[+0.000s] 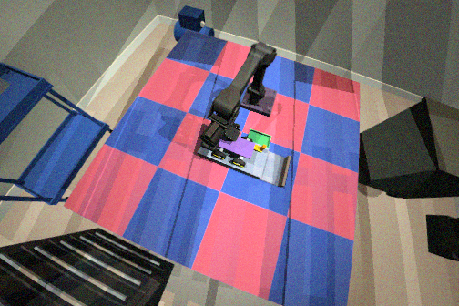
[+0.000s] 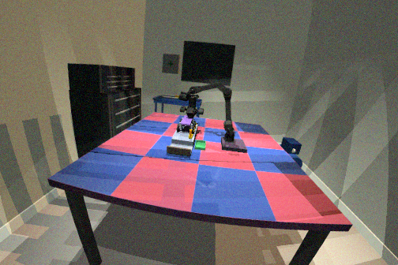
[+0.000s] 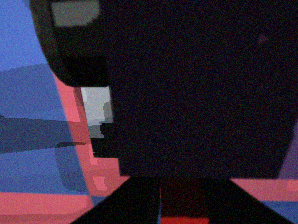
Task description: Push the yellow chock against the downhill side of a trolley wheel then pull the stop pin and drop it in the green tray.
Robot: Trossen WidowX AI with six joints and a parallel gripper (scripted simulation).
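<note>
Right now my gripper tip is 22 cm to the right of the green tray, 14 cm above it and 8 cm past it. Also, from my gripper tip: red-headed stop pin right at my gripper tip; then grey ramp 11 cm to the left, 8 cm below, 3 cm ahead; then trolley 10 cm to the left, 3 cm ahead, 2 cm below.
</note>
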